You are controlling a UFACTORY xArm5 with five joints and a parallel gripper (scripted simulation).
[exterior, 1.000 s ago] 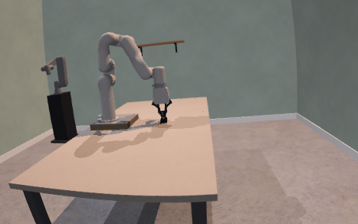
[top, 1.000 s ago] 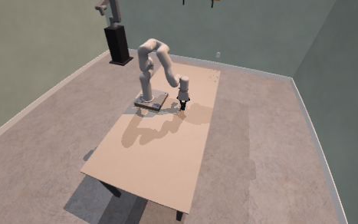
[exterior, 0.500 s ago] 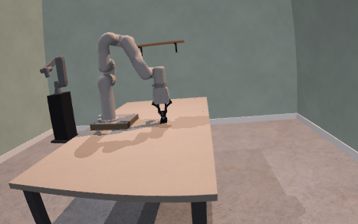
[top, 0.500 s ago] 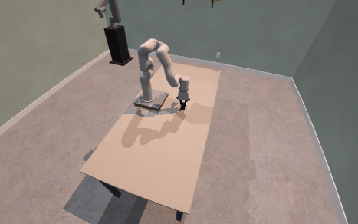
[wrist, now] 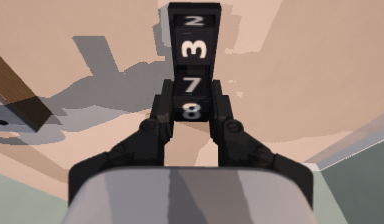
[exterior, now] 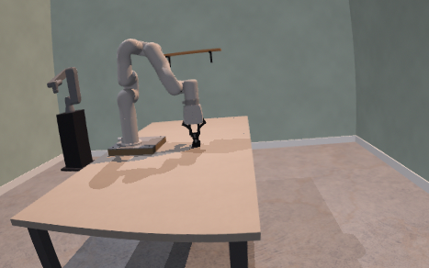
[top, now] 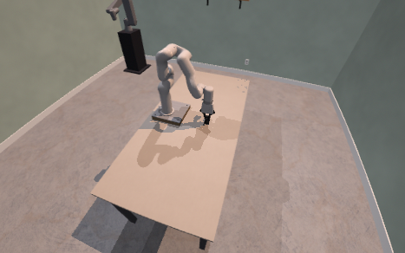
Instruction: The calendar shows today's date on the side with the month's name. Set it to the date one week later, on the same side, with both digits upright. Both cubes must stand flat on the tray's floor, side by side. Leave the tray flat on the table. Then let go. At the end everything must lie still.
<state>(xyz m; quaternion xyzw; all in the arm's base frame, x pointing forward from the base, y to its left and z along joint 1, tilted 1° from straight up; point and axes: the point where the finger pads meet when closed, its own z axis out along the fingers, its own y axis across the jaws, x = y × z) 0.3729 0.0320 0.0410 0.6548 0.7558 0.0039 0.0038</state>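
My hand is 10 mm above the black cube. The rest, counted from my hand: black calendar tray: 20 mm to the left, 60 mm below.
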